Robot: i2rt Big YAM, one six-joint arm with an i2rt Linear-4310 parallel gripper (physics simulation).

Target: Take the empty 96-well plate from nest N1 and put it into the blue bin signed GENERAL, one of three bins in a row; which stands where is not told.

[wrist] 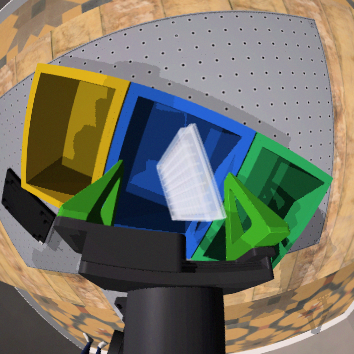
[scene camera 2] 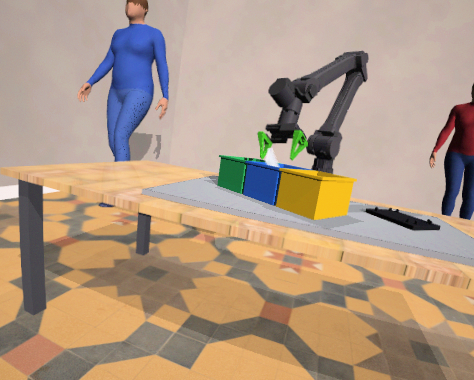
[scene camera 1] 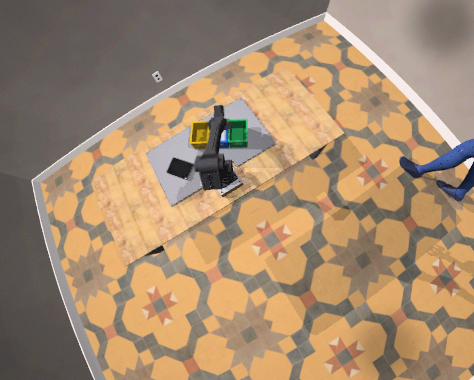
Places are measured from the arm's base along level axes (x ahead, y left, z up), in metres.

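Pixels of known places: gripper, fingertip midpoint: (wrist: 176, 170) (scene camera 2: 275, 158); arm's base, link origin: (scene camera 1: 226, 178).
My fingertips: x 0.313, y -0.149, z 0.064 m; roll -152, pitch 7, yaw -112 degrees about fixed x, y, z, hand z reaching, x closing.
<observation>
For each thing: its middle in the pictures, then the offset to it from my fingertips. Level surfaces: height alone.
- clear 96-well plate, body centre: (wrist: 180, 183) (scene camera 2: 275, 172) dx -0.028, dy +0.003, dz -0.040 m
- blue bin, body centre: (wrist: 168, 169) (scene camera 2: 278, 182) (scene camera 1: 219, 134) dx -0.017, dy +0.018, dz -0.068 m
- black nest, body centre: (wrist: 23, 208) (scene camera 2: 401, 217) (scene camera 1: 179, 168) dx -0.040, dy +0.382, dz -0.107 m
- grey perforated board, surface height: dz -0.117 m
- wooden table, surface height: dz -0.130 m
The clear 96-well plate (scene camera 2: 271, 158) (wrist: 190, 180) is tilted steeply in the blue bin (scene camera 1: 224, 143) (scene camera 2: 262, 185) (wrist: 192, 110), the middle of three; part of it sticks up above the rim. My gripper (scene camera 2: 279, 158) (wrist: 176, 170) is open just above the blue bin, its green fingers apart on either side of the plate. One plate corner lies close to the right-hand finger in the wrist view; whether they touch I cannot tell. The black nest (scene camera 1: 180, 169) (scene camera 2: 404, 220) (wrist: 26, 206) holds no plate. No sign is readable on the bins.
The yellow bin (scene camera 1: 200, 134) (scene camera 2: 300, 195) (wrist: 111, 127) and the green bin (scene camera 1: 238, 133) (scene camera 2: 231, 175) (wrist: 300, 165) adjoin the blue bin on either side. All stand on a grey perforated board (scene camera 1: 172, 197) (scene camera 2: 175, 187) (wrist: 280, 60) on the wooden table (scene camera 1: 300, 115) (scene camera 2: 100, 175). People stand beyond the table.
</observation>
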